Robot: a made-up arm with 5 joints.
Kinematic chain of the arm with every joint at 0, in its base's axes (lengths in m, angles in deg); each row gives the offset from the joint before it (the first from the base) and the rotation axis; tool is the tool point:
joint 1: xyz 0 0 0.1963 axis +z
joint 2: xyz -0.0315 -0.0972 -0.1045 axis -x
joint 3: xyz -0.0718 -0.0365 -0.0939 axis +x
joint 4: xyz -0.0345 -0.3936 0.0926 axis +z
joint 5: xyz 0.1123 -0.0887 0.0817 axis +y
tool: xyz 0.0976 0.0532 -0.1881
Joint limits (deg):
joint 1: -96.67..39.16
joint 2: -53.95..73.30
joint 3: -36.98..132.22
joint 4: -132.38..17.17
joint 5: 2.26..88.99
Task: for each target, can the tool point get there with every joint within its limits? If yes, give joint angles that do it. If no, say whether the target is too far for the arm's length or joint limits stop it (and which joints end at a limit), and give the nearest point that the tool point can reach.
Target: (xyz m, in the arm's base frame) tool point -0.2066 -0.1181 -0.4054
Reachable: yes | joints -20.97 26.50 115.42 2.22 64.09
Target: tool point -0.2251 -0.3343 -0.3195
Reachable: yes | joints -6.16 11.56 72.97 -54.17 72.04
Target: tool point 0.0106 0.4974 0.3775
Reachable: no: joint limits stop it (at a limit: joint 2, joint 3) | nearest point 0.0106 0.4996 0.1005 | short by 0.277 m
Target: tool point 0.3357 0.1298 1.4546
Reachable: no: too far | nearest point 0.0103 0.1434 0.6677 | short by 0.852 m
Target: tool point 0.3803 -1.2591 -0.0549
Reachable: no: too far | nearest point 0.2336 -0.7735 0.0063 | short by 0.511 m
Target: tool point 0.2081 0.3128 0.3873
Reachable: no: joint limits stop it (at a limit: joint 1, joint 2, joint 3, joint 5) | nearest point 0.0337 0.2175 0.4450 | short by 0.207 m
